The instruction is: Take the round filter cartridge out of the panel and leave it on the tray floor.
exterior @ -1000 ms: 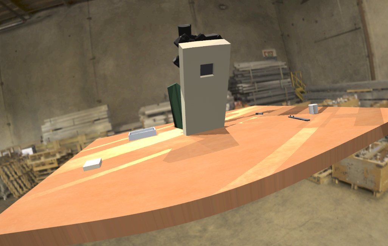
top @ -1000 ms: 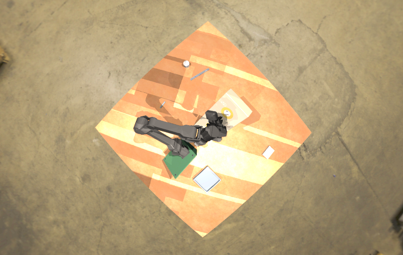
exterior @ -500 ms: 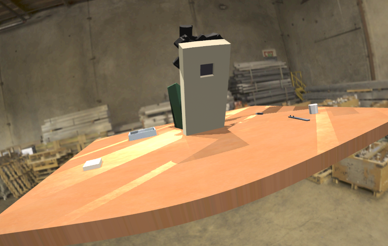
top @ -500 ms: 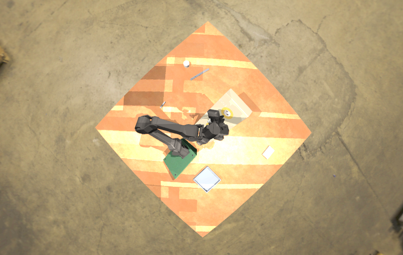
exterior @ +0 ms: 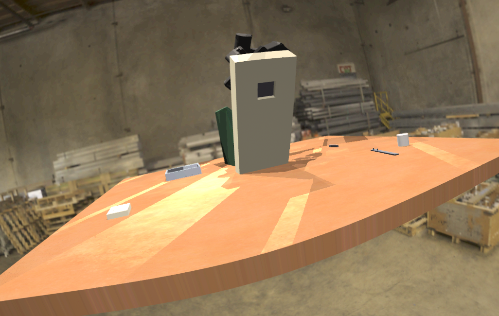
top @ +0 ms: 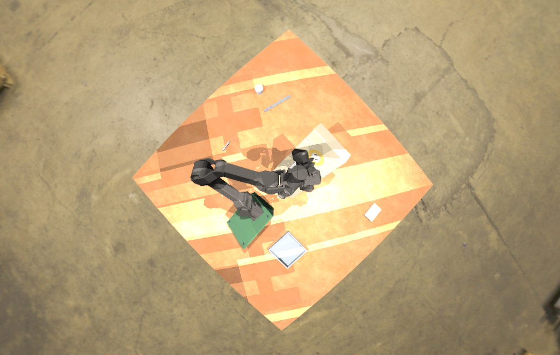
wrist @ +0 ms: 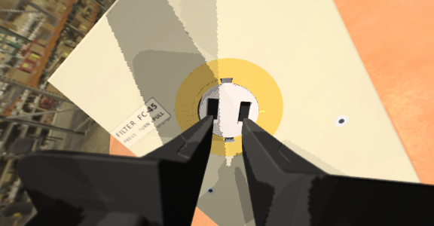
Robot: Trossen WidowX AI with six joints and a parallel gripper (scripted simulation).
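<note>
My gripper tip is 30 mm short of the round white filter cartridge and 20 mm above it. The rest, counted from my gripper tip: white block (470 mm to the right, 290 mm below, 110 mm ahead); then tray (390 mm behind, 290 mm to the right, 290 mm below).
</note>
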